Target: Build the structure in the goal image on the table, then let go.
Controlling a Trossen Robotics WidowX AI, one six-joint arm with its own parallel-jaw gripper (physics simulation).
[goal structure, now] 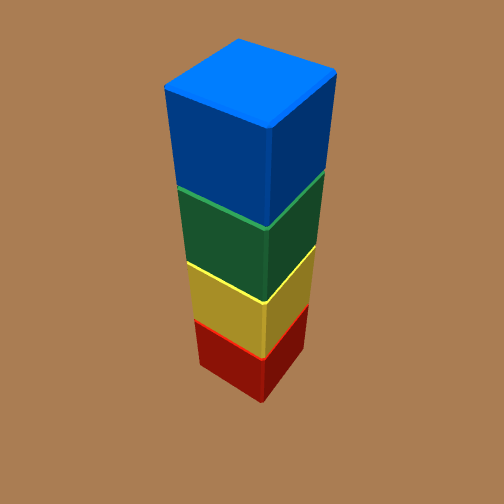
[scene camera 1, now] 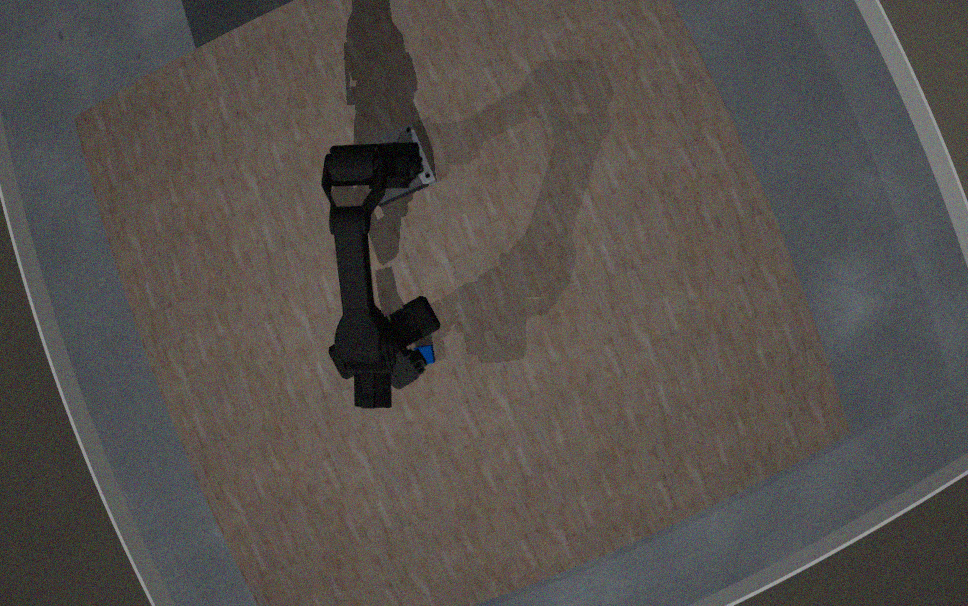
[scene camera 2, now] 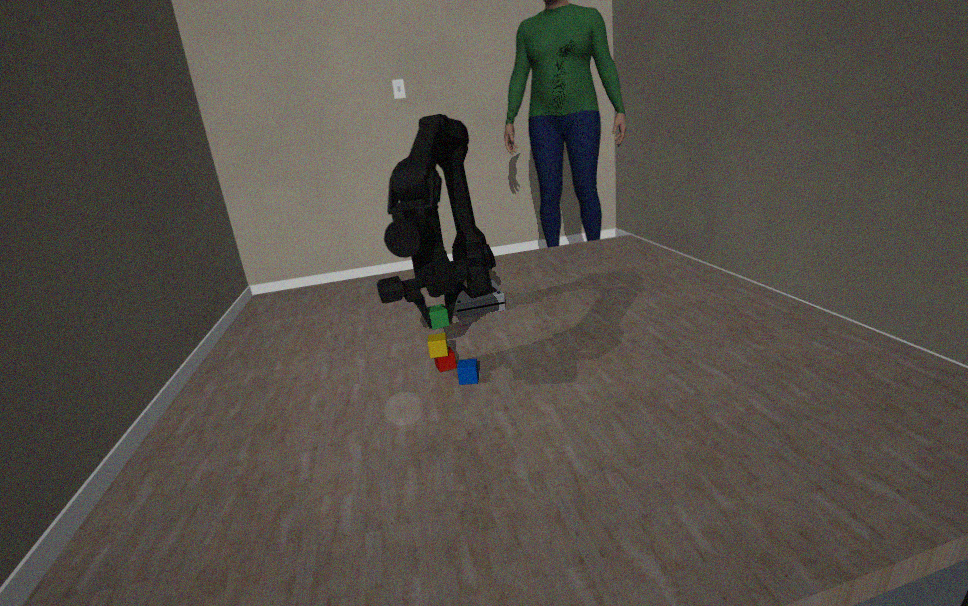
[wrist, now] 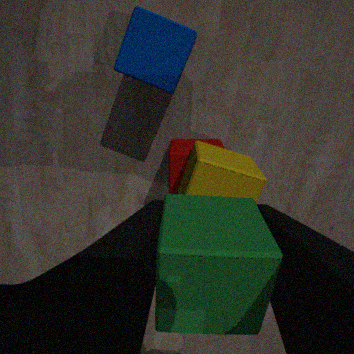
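My gripper is shut on a green cube and holds it in the air, behind the yellow cube in scene camera 2. A yellow cube rests on a red cube, turned and offset from it, and hides part of it. A blue cube stands apart from this pair, on its right in scene camera 2. In scene camera 1 the arm hides the gripper's fingertips and the green, yellow and red cubes.
The arm's grey base plate stands on the wood-patterned table, behind the cubes in scene camera 2. A person in a green top stands at the back by the wall. Broad arm shadows fall across the table.
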